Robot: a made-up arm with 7 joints.
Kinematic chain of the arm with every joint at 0, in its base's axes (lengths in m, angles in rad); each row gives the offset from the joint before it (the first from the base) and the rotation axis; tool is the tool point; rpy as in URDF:
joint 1: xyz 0 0 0.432 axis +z
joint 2: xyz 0 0 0 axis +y
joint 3: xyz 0 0 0.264 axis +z
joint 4: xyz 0.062 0 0 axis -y
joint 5: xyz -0.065 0 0.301 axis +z
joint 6: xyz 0 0 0 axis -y
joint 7: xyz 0.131 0 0 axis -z
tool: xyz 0 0 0 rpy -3.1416 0 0
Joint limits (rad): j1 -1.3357..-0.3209 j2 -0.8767..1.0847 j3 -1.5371..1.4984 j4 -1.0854..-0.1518 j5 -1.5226..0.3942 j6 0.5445..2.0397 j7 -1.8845..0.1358
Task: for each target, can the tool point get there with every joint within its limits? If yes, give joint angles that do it. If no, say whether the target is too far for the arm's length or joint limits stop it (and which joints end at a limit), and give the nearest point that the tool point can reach.
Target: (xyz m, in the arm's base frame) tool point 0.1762 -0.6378 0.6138
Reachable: yes | joints -1.2242 0.8198 -0.1202 -0.7297 -0.3974 1.3209 -1.5752
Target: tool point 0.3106 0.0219 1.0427
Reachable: yes | joints -0.5947 -0.0868 0.5980 -0.8665 -0.8396 1.4840 -0.3995
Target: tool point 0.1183 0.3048 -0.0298
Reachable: no: joint limits stop it (at a limit: joint 1, joint 2, joint 4, joint 6) | nearest point 0.5539 0.0829 0.3310 | short by 0.608 m
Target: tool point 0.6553 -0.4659 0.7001
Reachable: no: too far | nearest point 0.5490 -0.3904 0.6566 | short by 0.137 m
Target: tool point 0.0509 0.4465 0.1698
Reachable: no: joint limits stop it (at a limit: joint 2, joint 3, joint 4, joint 5, joint 6) | nearest point 0.0586 0.5140 0.6788 | short by 0.514 m
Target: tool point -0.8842 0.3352 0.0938
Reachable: no: too far | nearest point -0.5233 0.1984 0.6545 | short by 0.681 m
